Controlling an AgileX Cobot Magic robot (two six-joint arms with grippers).
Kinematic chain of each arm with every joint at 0, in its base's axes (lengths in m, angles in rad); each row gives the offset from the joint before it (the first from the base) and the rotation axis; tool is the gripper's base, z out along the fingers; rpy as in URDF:
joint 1: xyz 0 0 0.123 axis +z
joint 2: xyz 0 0 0 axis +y
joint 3: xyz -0.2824 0 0.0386 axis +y
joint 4: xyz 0.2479 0 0.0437 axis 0.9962 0 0.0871
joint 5: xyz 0 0 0 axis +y
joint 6: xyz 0.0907 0 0.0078 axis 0.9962 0 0.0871
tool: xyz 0 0 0 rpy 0 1.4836 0
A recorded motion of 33 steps. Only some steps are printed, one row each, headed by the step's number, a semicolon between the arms.
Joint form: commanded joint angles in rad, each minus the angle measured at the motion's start. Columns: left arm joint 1, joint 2, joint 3, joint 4, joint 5, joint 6; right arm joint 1, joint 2, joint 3, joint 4, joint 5, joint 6.
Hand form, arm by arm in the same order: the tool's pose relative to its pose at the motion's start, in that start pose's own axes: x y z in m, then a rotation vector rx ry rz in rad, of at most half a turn. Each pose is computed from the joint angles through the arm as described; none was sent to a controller.
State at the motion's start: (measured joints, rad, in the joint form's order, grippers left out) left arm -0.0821 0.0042 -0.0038 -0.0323 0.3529 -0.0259; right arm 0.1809 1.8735 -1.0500 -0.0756 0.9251 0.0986
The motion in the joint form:
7: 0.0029 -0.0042 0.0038 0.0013 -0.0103 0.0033; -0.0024 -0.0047 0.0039 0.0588 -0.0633 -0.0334
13: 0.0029 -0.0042 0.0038 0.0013 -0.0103 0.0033; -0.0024 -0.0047 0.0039 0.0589 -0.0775 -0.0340
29: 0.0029 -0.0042 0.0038 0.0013 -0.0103 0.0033; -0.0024 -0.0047 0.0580 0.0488 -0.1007 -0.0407
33: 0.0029 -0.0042 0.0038 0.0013 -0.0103 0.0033; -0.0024 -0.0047 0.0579 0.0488 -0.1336 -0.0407
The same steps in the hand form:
7: 0.0001 0.0002 0.0001 -0.0030 -0.0109 0.0038; -0.0044 0.0038 -0.0009 -0.0510 -0.0600 0.0059
13: 0.0001 0.0002 0.0001 -0.0030 -0.0109 0.0038; -0.0056 0.0038 -0.0009 -0.0520 -0.0742 0.0057
29: 0.0001 0.0002 0.0001 -0.0030 -0.0109 0.0038; 0.0047 0.0034 0.0106 -0.0429 -0.0441 -0.0091
33: 0.0001 0.0002 0.0001 -0.0030 -0.0109 0.0038; 0.0017 0.0036 0.0104 -0.0450 -0.0771 -0.0084

